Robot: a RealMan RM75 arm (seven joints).
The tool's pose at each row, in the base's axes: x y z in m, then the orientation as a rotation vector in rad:
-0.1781, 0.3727, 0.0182, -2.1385, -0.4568, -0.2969
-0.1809, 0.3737, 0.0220, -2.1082, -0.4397, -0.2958
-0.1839, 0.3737, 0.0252, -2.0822, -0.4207, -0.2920
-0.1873, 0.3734, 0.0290, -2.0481, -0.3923, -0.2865
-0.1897, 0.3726, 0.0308, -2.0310, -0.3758, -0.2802
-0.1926, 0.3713, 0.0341, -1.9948, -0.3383, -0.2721
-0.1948, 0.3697, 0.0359, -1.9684, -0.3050, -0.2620
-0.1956, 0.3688, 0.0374, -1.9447, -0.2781, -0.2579
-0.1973, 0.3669, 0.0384, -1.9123, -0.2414, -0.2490
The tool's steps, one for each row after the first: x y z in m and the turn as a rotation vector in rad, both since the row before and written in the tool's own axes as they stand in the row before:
-0.0009, -0.0045, -0.0014, 0.0299, 0.0128, 0.0107
-0.0015, -0.0037, -0.0018, 0.0263, 0.0108, 0.0135
-0.0018, -0.0042, -0.0023, 0.0346, 0.0154, 0.0206
-0.0017, -0.0020, -0.0017, 0.0180, 0.0063, 0.0135
-0.0017, -0.0032, -0.0028, 0.0369, 0.0181, 0.0284
-0.0016, -0.0016, -0.0023, 0.0274, 0.0131, 0.0270
-0.0004, -0.0012, -0.0015, 0.0235, 0.0138, 0.0200
-0.0014, -0.0007, -0.0022, 0.0324, 0.0167, 0.0292

